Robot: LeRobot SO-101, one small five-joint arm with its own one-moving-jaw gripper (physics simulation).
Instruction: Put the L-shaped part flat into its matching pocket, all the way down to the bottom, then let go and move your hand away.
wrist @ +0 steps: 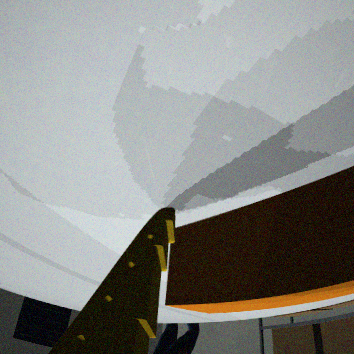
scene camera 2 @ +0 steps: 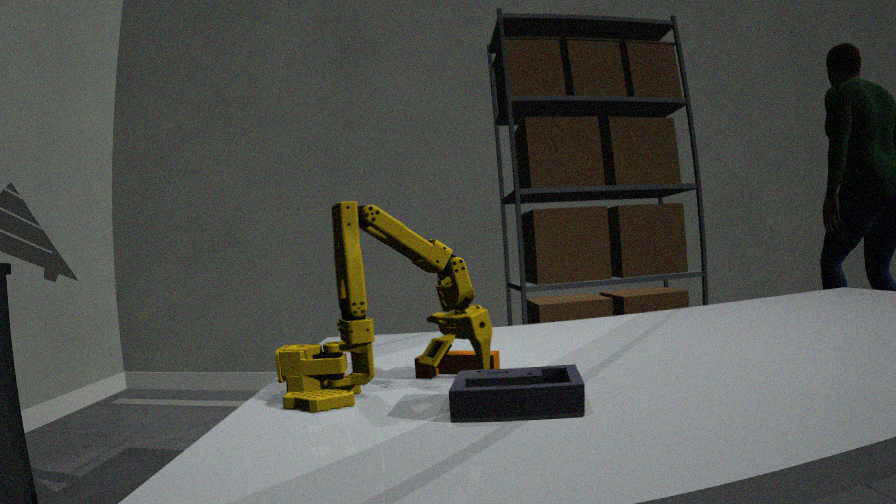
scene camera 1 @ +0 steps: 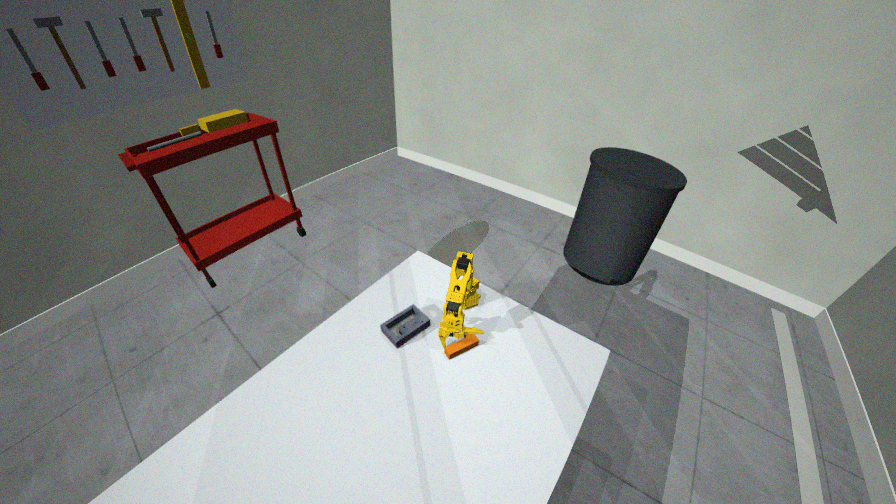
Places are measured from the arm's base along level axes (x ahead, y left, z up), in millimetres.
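Where they show: hand at its tool point: point(wrist: 174, 220) point(scene camera 1: 445, 347); arm's base at its link origin: point(scene camera 2: 338, 399).
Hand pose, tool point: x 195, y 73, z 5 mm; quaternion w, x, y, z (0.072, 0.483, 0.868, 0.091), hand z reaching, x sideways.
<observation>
Things, the pixels of their top centre, and the offset from my tool point. Level surfaces: height alone.
- orange L-shaped part at its top centre: point(wrist: 344, 282) point(scene camera 2: 457, 354) point(scene camera 1: 459, 340) dx -35, dy +28, dz +25 mm
- dark grey block with the pocket, top centre: point(scene camera 2: 516, 376) point(scene camera 1: 405, 322) dx +22, dy -152, dz +32 mm
- white table top at its surface level: dz -5 mm
The orange L-shaped part point(scene camera 1: 461, 347) point(scene camera 2: 465, 361) lies on the white table top, beside the dark grey block with the pocket point(scene camera 1: 414, 330) point(scene camera 2: 517, 403) and apart from it. In the wrist view the part point(wrist: 260, 250) fills the lower right, its near side in dark shade. The pocket holds no orange part; the block does not show in the wrist view. My gripper point(scene camera 1: 463, 339) point(scene camera 2: 456, 364) is wide open and low over the part, its jaws near the part's side facing the arm base. The wrist view shows one notched jaw, its tip close to the part's left end. Any contact is unclear.
The yellow arm base point(scene camera 2: 318, 401) stands on the white table top point(scene camera 1: 313, 407). Beyond the table are a red trolley point(scene camera 1: 209, 147), a dark bin point(scene camera 1: 620, 219), a shelf rack point(scene camera 2: 601, 193) with boxes and a person point(scene camera 2: 859, 137) in green.
</observation>
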